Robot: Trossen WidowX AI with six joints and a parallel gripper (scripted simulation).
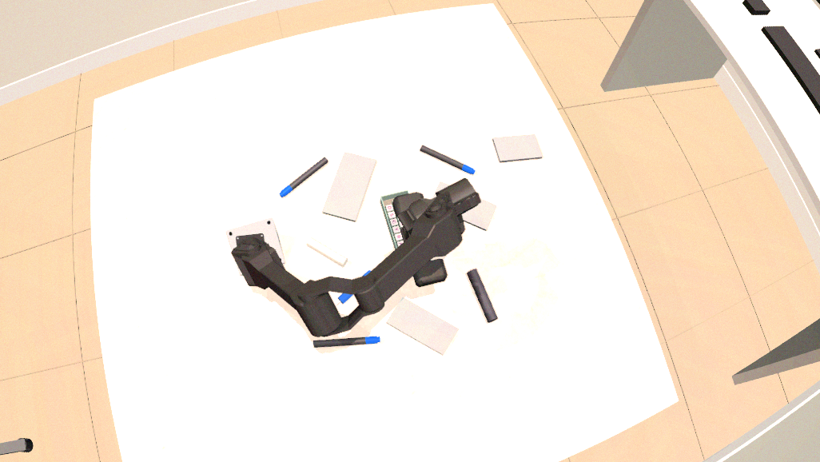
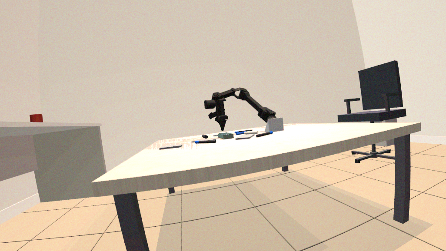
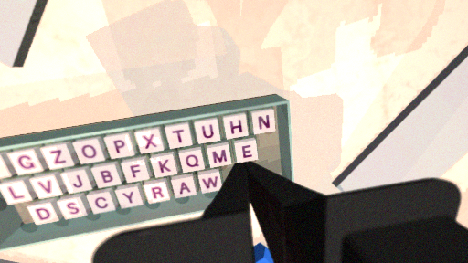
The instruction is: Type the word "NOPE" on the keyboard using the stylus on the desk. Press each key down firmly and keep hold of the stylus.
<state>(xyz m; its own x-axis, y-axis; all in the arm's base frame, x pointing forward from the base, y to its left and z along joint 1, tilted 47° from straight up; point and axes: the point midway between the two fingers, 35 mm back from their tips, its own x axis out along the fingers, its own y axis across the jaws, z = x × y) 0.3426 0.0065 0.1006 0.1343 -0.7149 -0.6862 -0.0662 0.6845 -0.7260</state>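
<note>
My gripper tip is now 70 mm to the right of the P key, 30 mm above it and 10 mm short of it. From my gripper tip the other things lie so: stylus: 120 mm ahead, 110 mm to the right, 30 mm below.
</note>
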